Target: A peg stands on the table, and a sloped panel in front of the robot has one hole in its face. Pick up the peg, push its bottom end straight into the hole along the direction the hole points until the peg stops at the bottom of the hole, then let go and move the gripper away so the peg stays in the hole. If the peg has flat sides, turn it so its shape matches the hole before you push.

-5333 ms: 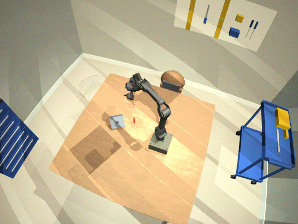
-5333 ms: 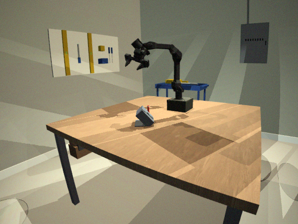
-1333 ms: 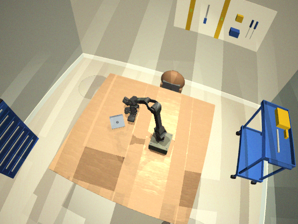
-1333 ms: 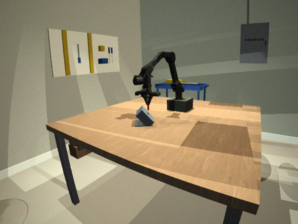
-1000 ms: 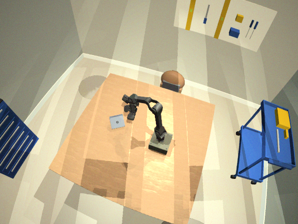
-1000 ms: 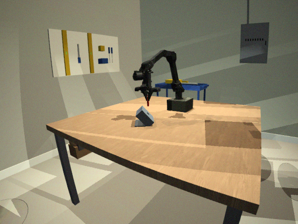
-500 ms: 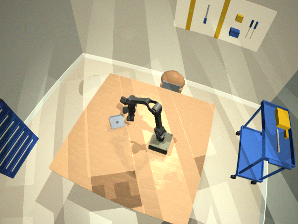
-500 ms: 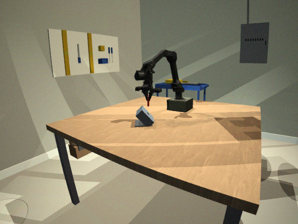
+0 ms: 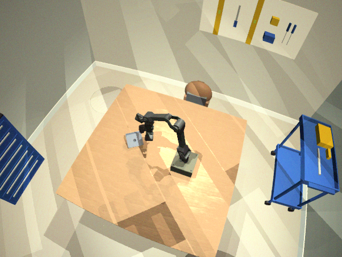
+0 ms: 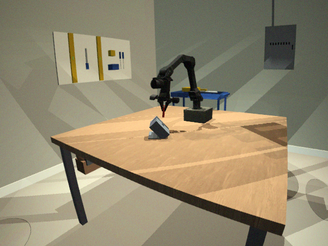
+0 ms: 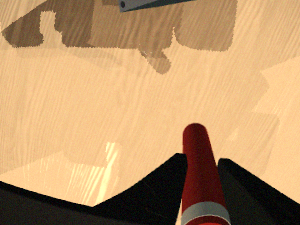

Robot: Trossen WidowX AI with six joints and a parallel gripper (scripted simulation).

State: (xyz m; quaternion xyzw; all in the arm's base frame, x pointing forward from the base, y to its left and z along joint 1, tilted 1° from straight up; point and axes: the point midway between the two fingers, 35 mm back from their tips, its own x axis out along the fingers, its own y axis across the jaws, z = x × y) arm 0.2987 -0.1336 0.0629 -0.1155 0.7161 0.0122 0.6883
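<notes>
Now: the sloped panel 13 cm ahead of my gripper tip, 4 cm to the left of it and 7 cm below it. Also, from my gripper tip: round red peg (2 cm above).
</notes>
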